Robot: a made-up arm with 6 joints.
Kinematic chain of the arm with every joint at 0, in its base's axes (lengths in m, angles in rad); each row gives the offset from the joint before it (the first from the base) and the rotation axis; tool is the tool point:
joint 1: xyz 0 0 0.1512 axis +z
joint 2: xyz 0 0.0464 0 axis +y
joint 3: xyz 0 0 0.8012 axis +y
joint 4: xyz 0 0 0.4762 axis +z
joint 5: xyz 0 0 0 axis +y
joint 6: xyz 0 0 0.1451 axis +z
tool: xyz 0 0 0
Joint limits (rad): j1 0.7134..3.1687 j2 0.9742..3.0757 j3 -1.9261..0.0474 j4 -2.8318..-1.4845 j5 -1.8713..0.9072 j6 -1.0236..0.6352
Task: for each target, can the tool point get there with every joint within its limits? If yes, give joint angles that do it. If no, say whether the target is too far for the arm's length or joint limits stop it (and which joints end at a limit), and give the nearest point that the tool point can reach.
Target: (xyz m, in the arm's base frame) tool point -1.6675 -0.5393 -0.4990
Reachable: no: too far | nearest point -1.2902 -0.1755 -0.3493 | short by 0.545 m
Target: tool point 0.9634 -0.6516 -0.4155
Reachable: no: joint limits stop it (at a limit: joint 1, joint 2, joint 3, joint 5) | nearest point 0.4710 0.3185 -0.4072 | short by 1.088 m
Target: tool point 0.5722 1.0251 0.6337
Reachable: yes | joints 1.0268 1.5893 -0.9438 -1.9012 0.0399 0.0013
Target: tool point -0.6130 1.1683 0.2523
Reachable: yes | joints 1.9668 1.7406 -0.7473 -2.4815 -0.8793 -0.0972
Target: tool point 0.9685 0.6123 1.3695
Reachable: no: too far | nearest point 0.7530 0.6257 1.1177 | short by 0.332 m
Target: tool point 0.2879 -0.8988 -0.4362
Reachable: no: joint limits stop it (at a limit: joint 1, joint 2, joint 3, joint 4, joint 5) | nearest point -0.4381 -0.1964 -0.4602 | short by 1.010 m
